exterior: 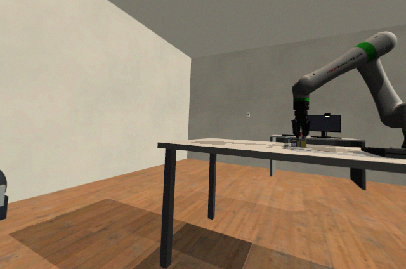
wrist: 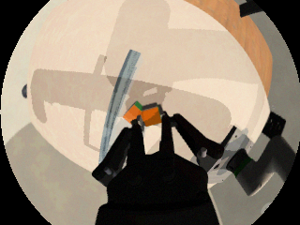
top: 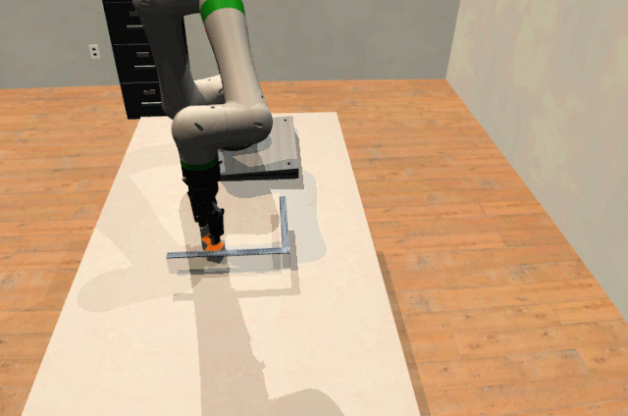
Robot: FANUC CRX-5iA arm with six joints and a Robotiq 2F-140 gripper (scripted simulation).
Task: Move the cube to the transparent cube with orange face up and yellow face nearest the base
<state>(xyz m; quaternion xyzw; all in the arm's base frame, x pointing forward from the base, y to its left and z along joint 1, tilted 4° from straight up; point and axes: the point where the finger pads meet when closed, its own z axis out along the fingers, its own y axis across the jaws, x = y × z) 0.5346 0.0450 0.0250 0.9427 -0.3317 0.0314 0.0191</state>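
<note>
The cube lies 2 cm below my hand. Round my hand: short fence arm: 7 cm behind, 20 cm to the left, 1 cm above.
</note>
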